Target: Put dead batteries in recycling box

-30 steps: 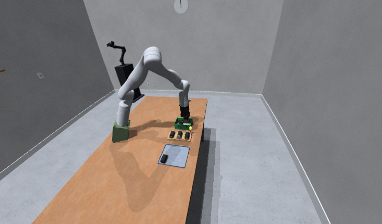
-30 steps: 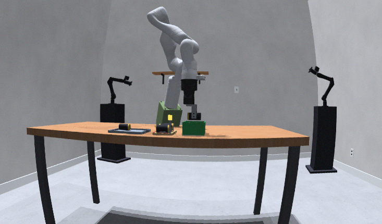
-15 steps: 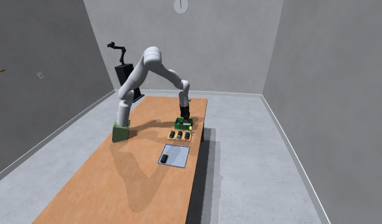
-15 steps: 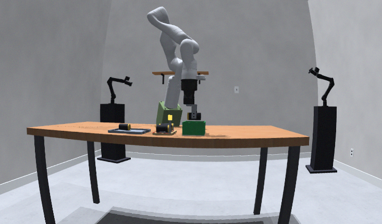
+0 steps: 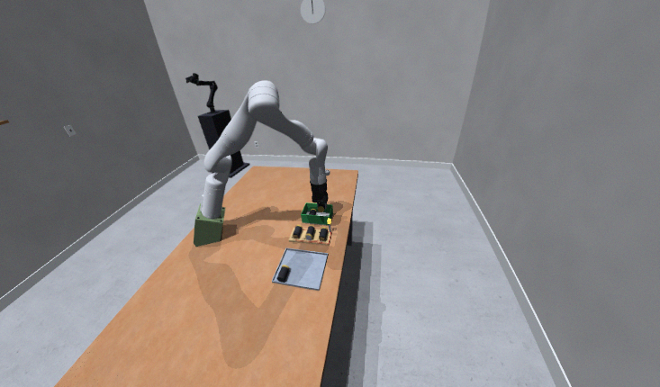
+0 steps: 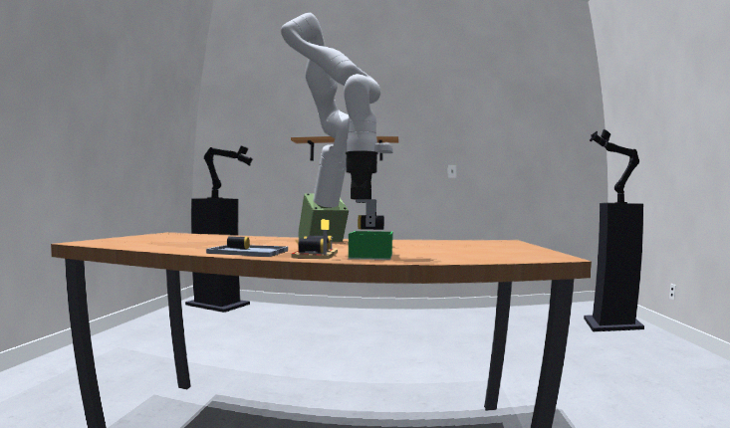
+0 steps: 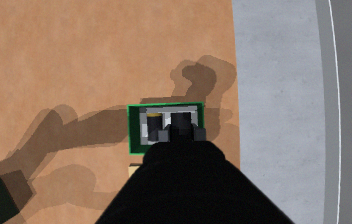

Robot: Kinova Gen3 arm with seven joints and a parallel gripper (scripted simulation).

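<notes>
Now: the green recycling box 8 cm below my hand, 3 cm behind it and 1 cm to the right of it. From my hand the other things lie so: grey tray 33 cm to the right, 9 cm below, 4 cm ahead.
</notes>
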